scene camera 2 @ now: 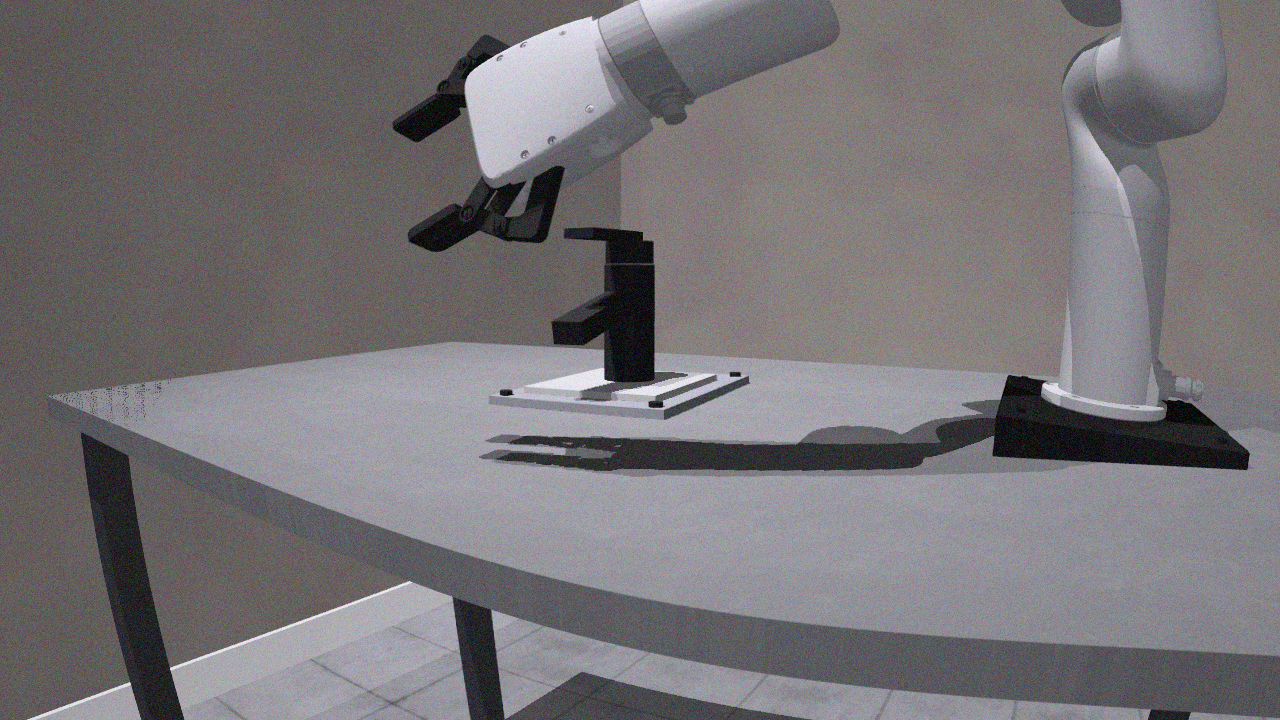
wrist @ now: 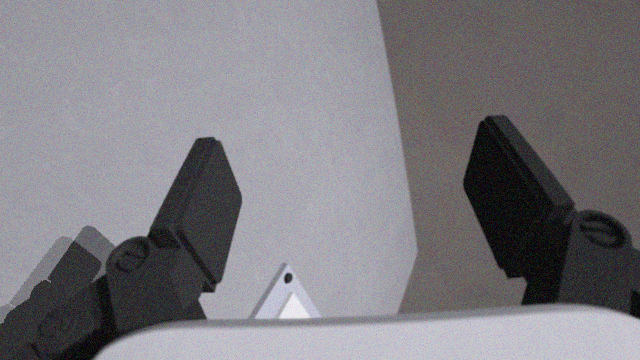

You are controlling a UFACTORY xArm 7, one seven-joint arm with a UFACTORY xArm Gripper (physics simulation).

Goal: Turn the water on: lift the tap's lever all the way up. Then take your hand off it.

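Places are measured from the arm's base along level axes (x ahead, y left, z up), in centimetres.
Pixels of known places: gripper, fingertip midpoint: [scene camera 2: 410, 184] [wrist: 349, 159]; arm's base, origin of the base link: [scene camera 2: 1103, 405].
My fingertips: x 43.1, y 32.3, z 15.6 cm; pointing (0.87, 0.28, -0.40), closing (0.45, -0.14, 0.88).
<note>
Ahead of a thing's pixels: the offset from my fingertips to its top centre. "spot": to the spot under its first point. Level surfaces: height alone.
The black tap @[spot: dx +3.3, dy -30.1, dz -10.2 cm] [scene camera 2: 630, 313] stands upright on a pale base plate @[dx +5.2, dy -32.6, dz -16.8 cm] [scene camera 2: 572, 406] [wrist: 274, 301]. Its flat lever @[dx +4.2, dy -27.4, dz -2.4 cm] [scene camera 2: 595, 233] lies roughly level on top of the tap and points left, above the spout @[dx +3.9, dy -25.7, dz -8.1 cm] [scene camera 2: 580, 323], in the scene view. My gripper [scene camera 2: 417, 185] [wrist: 349, 159] is open and empty. It is in the air to the left of the tap and higher than the lever, tilted down to the left, with its lower finger at about the lever's height. It looks clear of the lever. In the wrist view the lever and tap body do not show; a corner of the plate shows low down.
The grey table @[dz -18.1 cm] [scene camera 2: 805, 537] [wrist: 300, 150] carries the plate and my arm's black base [scene camera 2: 1038, 429], to the right of the tap. The arm's shadow [scene camera 2: 760, 454] falls across the table in front of the plate. Walls stand behind the table.
</note>
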